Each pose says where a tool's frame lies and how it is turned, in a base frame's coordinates. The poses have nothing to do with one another.
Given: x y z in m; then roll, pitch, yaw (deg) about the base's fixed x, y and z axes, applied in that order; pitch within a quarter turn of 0, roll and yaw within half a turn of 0.
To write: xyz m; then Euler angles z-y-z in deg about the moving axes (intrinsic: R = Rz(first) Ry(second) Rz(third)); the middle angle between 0 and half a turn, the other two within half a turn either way. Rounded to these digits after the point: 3 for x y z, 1 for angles.
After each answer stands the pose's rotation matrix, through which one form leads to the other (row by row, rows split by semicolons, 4 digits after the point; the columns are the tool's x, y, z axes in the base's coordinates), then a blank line. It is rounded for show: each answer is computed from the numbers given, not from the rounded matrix.
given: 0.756, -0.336, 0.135, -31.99, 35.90, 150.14
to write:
0.756, -0.336, 0.135, -163.1, 46.6, -36.2
-0.7025 -0.1529 -0.6951; 0.4033 -0.8902 -0.2118; -0.5864 -0.4291 0.6870

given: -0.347, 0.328, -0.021, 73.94, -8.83, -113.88
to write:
-0.347, 0.328, -0.021, 153.6, 74.1, 99.2
-0.4000 0.3127 -0.8615; -0.9036 0.0229 0.4279; 0.1535 0.9496 0.2734

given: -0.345, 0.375, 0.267, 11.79, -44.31, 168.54
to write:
-0.345, 0.375, 0.267, 5.2, 45.5, 168.2
-0.7013 -0.0546 0.7108; 0.1422 -0.9877 0.0644; 0.6985 0.1462 0.7005

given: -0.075, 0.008, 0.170, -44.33, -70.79, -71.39
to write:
-0.075, 0.008, 0.170, 62.6, 76.4, -166.3
0.1050 0.8885 0.4467; -0.3118 -0.3971 0.8632; 0.9443 -0.2299 0.2354

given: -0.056, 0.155, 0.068, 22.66, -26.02, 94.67
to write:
-0.056, 0.155, 0.068, -41.7, 34.0, 141.7
-0.0732 -0.9060 0.4169; 0.8957 -0.2436 -0.3721; 0.4387 0.3462 0.8293

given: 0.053, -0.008, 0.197, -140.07, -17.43, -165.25
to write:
0.053, -0.008, 0.197, -94.9, 137.0, -116.1
-0.9226 -0.3812 -0.0587; -0.2429 0.6926 -0.6792; 0.2995 -0.6124 -0.7316

